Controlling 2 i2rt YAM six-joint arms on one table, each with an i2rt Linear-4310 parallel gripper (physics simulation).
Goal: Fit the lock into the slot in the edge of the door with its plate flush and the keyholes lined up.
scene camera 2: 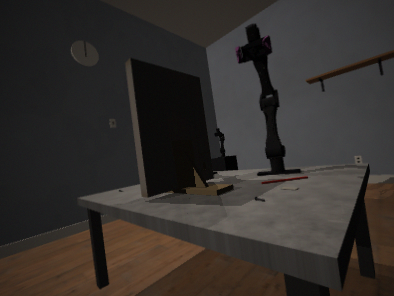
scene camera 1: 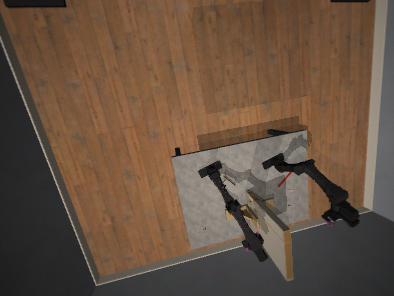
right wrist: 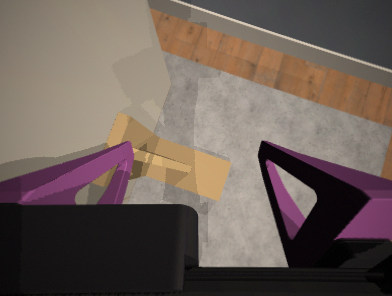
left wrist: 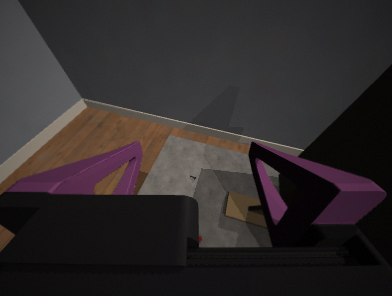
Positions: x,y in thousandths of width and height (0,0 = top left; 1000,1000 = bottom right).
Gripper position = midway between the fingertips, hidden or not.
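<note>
From the left wrist view, my left gripper (left wrist: 499,498) is open with nothing in it, and the wooden bracket is there in the left wrist view (left wrist: 631,708). That same wooden bracket (right wrist: 394,532) shows in the right wrist view, along with my right gripper (right wrist: 499,502), which is open and holding nothing too. And in scene camera 2 I can see a door (scene camera 2: 423,356).
</note>
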